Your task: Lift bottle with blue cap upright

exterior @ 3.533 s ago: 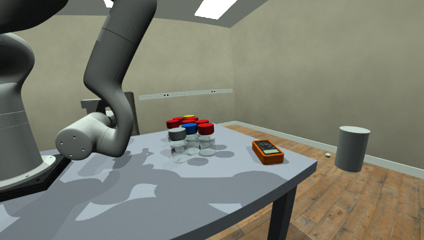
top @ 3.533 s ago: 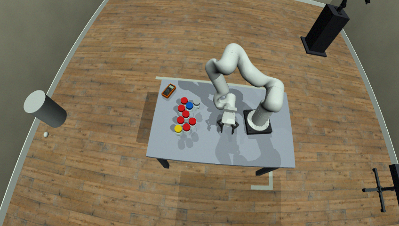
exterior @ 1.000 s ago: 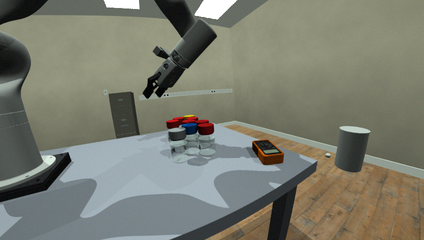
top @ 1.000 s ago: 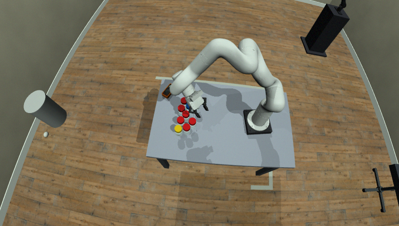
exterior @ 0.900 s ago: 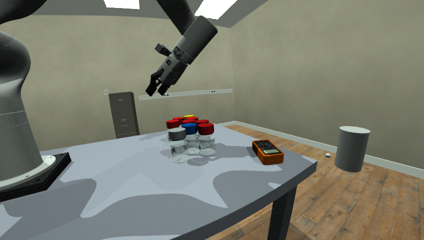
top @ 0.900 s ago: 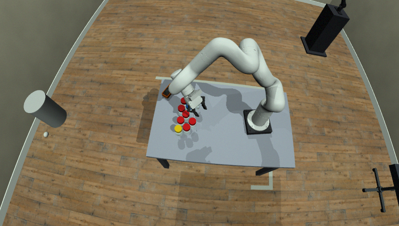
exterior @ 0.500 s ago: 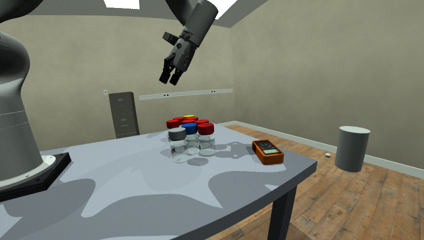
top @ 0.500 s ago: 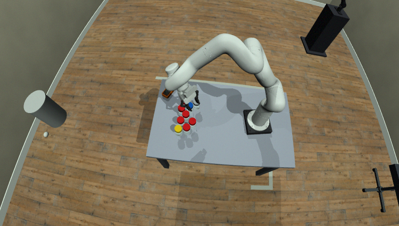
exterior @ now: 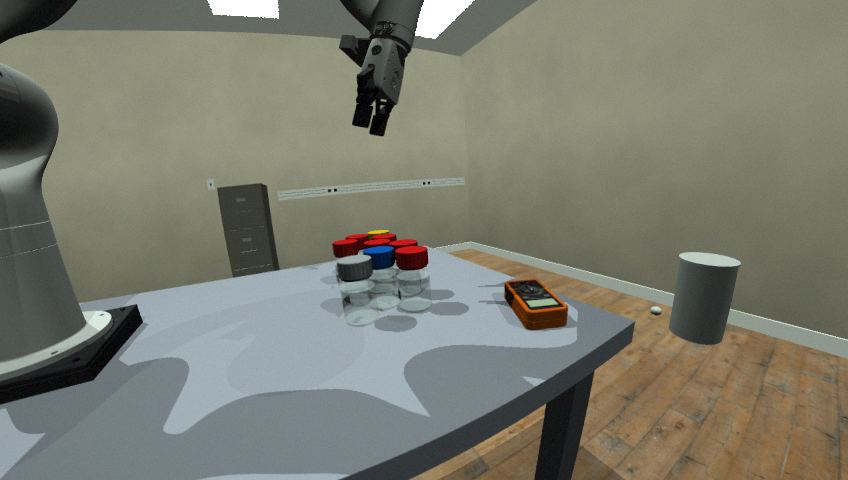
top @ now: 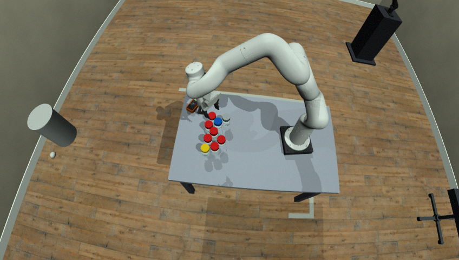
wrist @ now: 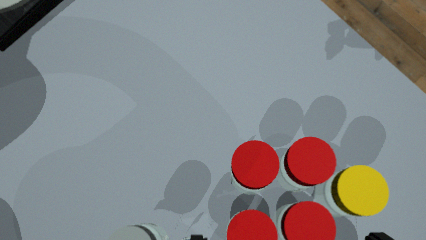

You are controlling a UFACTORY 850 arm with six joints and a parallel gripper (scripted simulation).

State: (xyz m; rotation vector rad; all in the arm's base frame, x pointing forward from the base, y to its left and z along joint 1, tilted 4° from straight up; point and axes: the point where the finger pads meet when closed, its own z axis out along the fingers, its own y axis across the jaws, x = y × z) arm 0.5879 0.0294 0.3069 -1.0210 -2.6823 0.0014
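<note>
My hand is 3 cm past the blue-capped bottle, 7 cm to the left of it and 29 cm above it. The rest, counted from my hand: grey-capped bottle 8 cm behind, 10 cm to the right, 29 cm below; yellow-capped bottle 4 cm ahead, 13 cm to the left, 29 cm below; orange multimeter 16 cm ahead, 24 cm to the right, 32 cm below.
</note>
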